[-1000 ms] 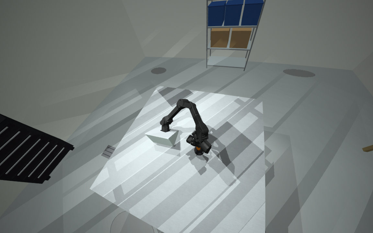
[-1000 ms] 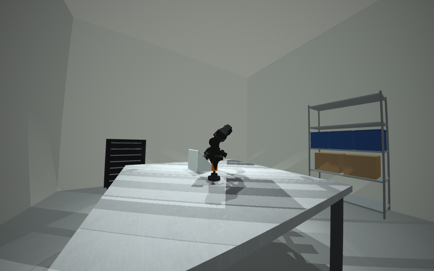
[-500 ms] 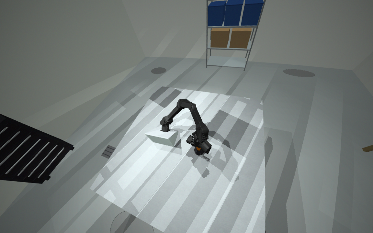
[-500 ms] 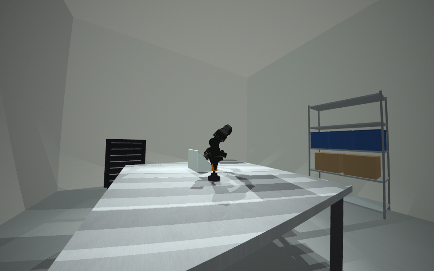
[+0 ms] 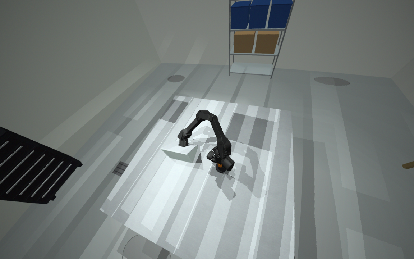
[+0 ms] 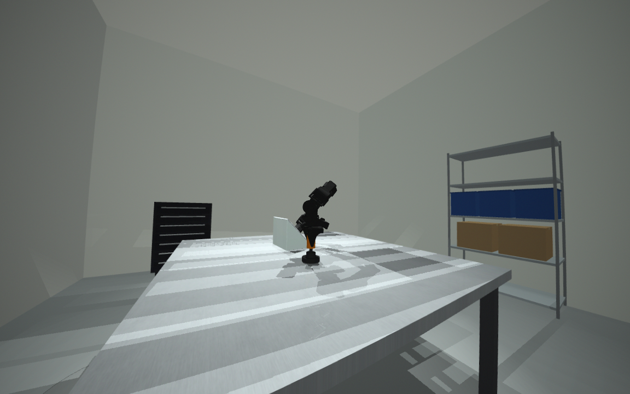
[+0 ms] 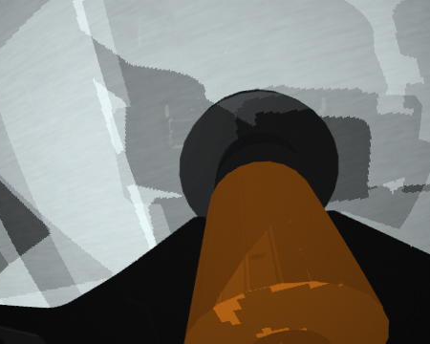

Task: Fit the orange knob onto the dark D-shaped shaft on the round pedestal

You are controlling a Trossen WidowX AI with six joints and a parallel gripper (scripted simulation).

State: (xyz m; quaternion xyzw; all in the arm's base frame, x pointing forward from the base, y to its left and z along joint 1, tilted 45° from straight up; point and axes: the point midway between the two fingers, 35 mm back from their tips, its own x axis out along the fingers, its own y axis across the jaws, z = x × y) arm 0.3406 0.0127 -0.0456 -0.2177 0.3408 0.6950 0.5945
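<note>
Now: gripper tip 20 mm below the orange knob. From my gripper tip the other things lie so: dark round pedestal: 40 mm below.
</note>
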